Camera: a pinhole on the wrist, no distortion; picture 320 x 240 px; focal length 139.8 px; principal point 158.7 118.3 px. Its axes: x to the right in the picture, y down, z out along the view. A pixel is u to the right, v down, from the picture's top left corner.
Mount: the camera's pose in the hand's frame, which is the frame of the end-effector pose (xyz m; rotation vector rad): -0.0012 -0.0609 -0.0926 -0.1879 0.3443 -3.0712
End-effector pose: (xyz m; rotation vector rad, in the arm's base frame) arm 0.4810 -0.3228 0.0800 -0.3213 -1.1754 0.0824
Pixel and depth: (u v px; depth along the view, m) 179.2 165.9 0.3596
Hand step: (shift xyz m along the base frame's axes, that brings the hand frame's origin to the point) -0.2432 -0.2020 0.1527
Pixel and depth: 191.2 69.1 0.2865
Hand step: -0.2132 0.0085 0.0518
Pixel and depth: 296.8 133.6 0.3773
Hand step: -0.4267 -0.2066 -0.1223
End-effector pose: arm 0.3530 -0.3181 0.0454 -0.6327 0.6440 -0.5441
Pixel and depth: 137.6 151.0 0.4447
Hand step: 0.2281 -0.1420 0.3203
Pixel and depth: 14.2 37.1 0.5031
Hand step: 0.6974 -0.1169 -0.0601
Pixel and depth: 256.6 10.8 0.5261
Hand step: 0.2179 0.5324 0.3285
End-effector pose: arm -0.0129 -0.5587 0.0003 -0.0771 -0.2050 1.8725
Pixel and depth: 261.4 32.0 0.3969
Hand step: -0.0530 -0.2967 0.3473
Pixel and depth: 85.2 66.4 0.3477
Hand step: -0.1067 0.1829 0.2583
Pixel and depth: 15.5 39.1 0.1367
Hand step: -0.0466 0.1427 0.0491
